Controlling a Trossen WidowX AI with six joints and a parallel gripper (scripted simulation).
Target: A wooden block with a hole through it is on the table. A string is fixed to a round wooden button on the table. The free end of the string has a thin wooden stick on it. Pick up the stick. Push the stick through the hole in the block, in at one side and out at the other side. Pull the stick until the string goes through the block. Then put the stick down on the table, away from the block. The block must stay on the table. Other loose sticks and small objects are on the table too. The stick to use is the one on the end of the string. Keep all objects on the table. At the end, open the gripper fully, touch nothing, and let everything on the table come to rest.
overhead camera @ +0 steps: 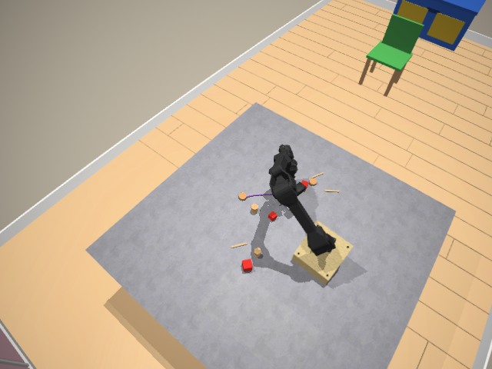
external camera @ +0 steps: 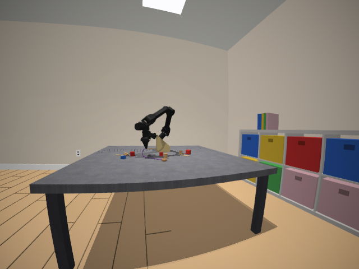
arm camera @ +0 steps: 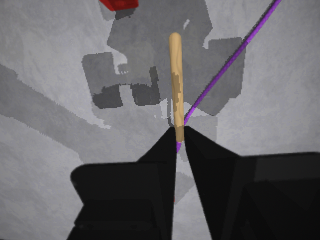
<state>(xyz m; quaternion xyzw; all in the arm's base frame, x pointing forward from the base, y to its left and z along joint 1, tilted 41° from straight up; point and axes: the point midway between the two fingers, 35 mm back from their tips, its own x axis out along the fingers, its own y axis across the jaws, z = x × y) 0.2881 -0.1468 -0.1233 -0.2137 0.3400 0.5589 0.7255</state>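
The red wooden block is 13 cm to the left of my gripper tip, 5 cm below it and 1 cm behind it. Also, from my gripper tip: blue piece (18 cm to the right, 6 cm below, 4 cm ahead); then wooden cylinder (14 cm to the left, 8 cm ahead, 5 cm below); then stick on the string (2 cm to the left).
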